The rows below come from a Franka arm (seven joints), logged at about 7 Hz.
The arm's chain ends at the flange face. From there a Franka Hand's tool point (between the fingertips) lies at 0.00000 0.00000 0.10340 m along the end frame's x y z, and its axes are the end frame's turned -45 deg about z.
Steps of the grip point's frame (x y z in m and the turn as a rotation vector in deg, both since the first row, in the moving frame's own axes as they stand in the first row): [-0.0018, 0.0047, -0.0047, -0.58, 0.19, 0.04]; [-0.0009, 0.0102, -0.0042, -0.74, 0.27, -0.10]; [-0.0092, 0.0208, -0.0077, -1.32, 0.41, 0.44]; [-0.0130, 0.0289, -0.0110, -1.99, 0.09, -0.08]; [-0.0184, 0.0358, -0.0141, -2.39, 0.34, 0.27]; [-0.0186, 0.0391, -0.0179, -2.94, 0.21, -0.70]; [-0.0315, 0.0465, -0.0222, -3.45, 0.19, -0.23]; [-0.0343, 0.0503, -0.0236, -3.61, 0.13, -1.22]
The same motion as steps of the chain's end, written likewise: [0.0011, 0.0041, -0.0047, -0.28, 0.54, 0.04]; [0.0053, 0.0073, -0.0042, -0.33, 0.71, -0.10]; [0.0060, 0.0200, -0.0077, -0.64, 1.22, 0.44]; [0.0086, 0.0272, -0.0109, -1.34, 1.47, -0.08]; [0.0088, 0.0357, -0.0140, -1.45, 1.93, 0.27]; [0.0105, 0.0373, -0.0178, -1.93, 2.23, -0.70]; [0.0060, 0.0510, -0.0220, -2.31, 2.57, -0.23]; [0.0065, 0.0554, -0.0234, -2.46, 2.64, -1.22]
